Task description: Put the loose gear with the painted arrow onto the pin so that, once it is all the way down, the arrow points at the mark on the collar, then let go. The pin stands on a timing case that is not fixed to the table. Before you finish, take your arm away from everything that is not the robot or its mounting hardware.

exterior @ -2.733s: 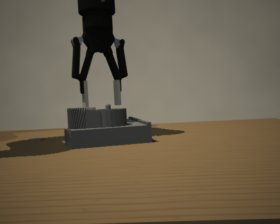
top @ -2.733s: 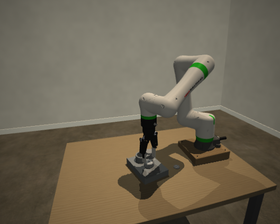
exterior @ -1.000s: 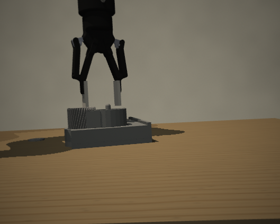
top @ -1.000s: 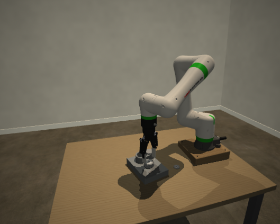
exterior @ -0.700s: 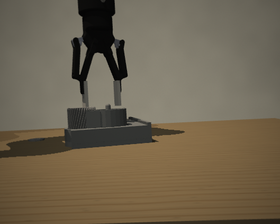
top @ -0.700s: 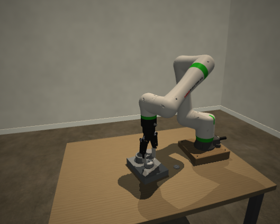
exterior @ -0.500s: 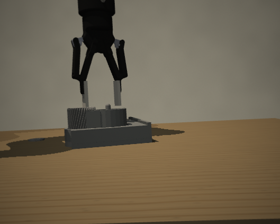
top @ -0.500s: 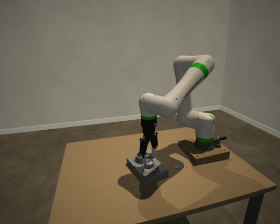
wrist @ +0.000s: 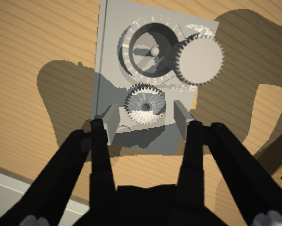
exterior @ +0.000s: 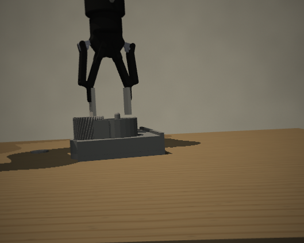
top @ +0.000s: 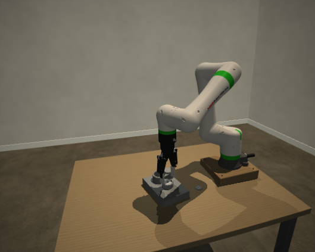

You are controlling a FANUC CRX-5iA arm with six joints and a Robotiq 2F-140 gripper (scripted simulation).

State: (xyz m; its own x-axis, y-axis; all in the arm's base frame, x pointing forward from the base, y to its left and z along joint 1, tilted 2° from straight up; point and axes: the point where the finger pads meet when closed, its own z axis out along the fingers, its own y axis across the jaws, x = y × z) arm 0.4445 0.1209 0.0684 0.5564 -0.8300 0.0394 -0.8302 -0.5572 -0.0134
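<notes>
Now: the gear 50 mm below my hand.
</notes>
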